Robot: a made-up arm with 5 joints.
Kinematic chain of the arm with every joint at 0, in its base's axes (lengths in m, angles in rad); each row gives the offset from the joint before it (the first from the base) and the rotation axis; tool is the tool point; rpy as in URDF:
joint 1: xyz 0.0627 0 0.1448 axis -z
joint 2: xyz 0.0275 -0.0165 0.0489 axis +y
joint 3: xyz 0.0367 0 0.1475 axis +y
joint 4: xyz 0.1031 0 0.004 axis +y
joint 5: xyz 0.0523 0.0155 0 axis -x
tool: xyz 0 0 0 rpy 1.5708 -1.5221 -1.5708
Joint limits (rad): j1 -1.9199..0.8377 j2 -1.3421..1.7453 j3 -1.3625..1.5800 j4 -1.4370..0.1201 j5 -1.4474..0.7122
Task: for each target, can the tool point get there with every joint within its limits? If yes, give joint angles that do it. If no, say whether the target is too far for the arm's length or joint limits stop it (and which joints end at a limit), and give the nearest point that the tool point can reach.
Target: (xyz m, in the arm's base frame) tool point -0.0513 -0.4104 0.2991
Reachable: no: too far | nearest point -0.0056 -0.2459 0.3020 | short by 0.171 m
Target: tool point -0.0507 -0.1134 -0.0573
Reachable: no: joint limits stop it (at a limit: joint 1, joint 2) | nearest point 0.1066 -0.0503 0.0126 | short by 0.183 m
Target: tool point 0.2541 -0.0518 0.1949
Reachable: yes | joints 0.2593 0.4227 0.9116 -0.9631 -0.0457
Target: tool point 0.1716 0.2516 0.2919
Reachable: yes | joints -1.1661 0.4126 -0.2245 -0.0559 -0.0064
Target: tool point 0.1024 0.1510 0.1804
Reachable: yes | joints -1.3199 0.2846 1.0892 -0.3645 -0.8610
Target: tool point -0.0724 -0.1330 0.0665
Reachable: no: joint limits stop it (at a limit: joint 1, joint 2) | nearest point 0.0772 -0.0176 0.0724 | short by 0.189 m
